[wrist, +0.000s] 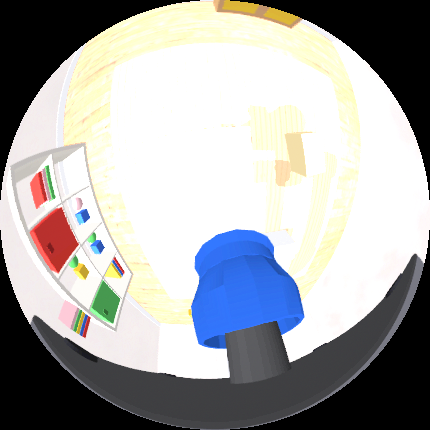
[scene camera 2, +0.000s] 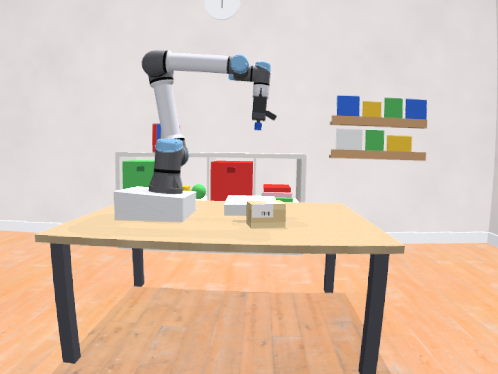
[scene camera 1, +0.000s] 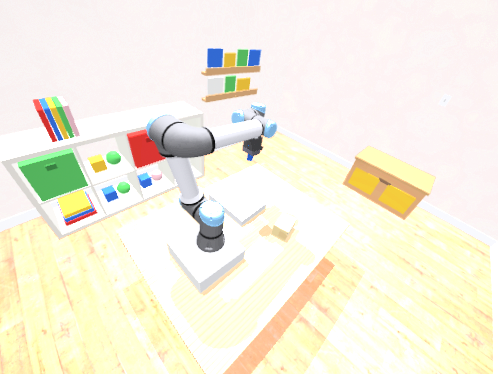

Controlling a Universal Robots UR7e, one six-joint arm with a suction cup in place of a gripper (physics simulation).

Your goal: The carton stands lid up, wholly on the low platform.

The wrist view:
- my suction cup: 240,284
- tan carton: 305,149, on the table
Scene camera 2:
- tan carton: 264,213
